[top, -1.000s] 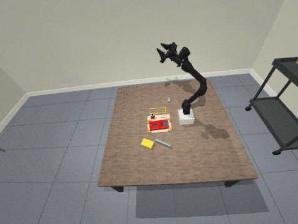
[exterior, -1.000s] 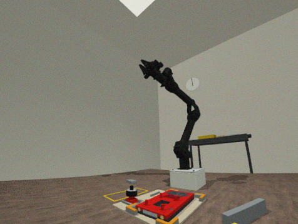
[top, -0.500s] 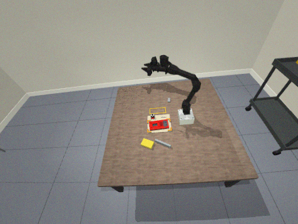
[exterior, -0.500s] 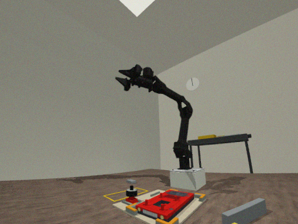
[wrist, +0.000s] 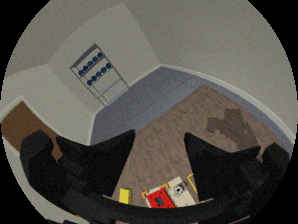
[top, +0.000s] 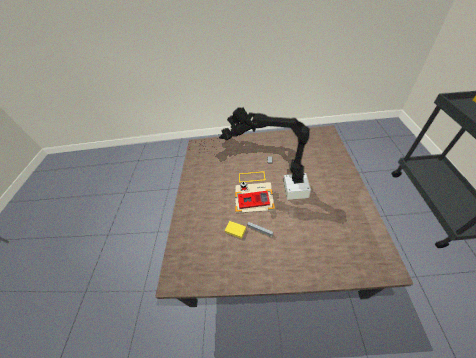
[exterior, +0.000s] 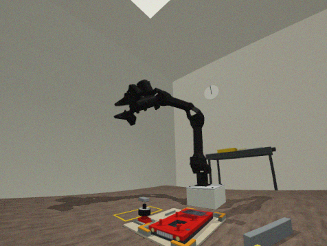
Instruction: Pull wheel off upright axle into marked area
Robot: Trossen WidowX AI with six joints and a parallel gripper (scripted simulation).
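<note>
Now: gripper tip 9 cm past the black wheel, 10 cm to the right of it and 35 cm above it. Round my gripper tip: yellow block: 1 cm behind, 42 cm to the left, 38 cm below; upright axle: 9 cm behind, 10 cm to the left, 36 cm below; grey block: 30 cm behind, 15 cm to the right, 38 cm below.
</note>
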